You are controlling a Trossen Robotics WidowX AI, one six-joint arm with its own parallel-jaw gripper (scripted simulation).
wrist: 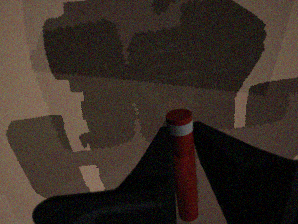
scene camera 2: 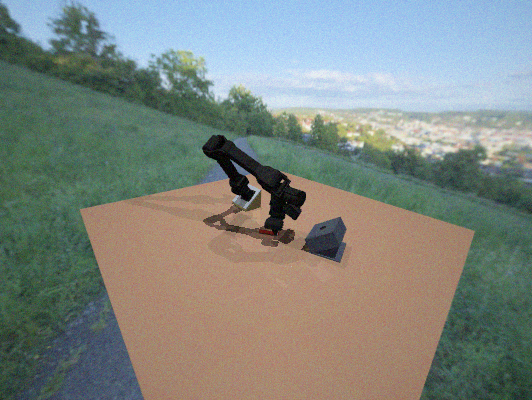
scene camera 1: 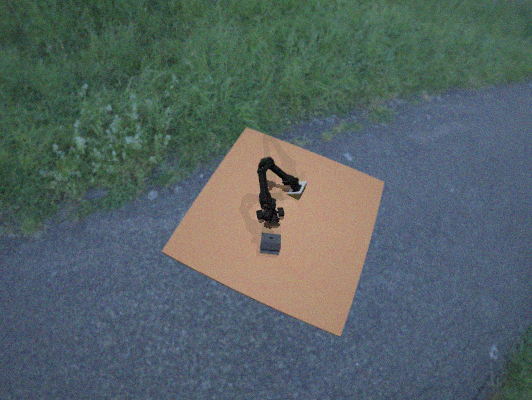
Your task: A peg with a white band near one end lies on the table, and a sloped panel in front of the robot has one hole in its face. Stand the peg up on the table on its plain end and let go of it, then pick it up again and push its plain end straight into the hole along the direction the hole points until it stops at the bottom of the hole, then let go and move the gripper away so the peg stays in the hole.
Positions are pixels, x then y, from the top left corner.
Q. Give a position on a dark sloped panel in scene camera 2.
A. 317, 240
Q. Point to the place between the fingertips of my gripper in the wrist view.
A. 180, 131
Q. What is my gripper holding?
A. A red peg.
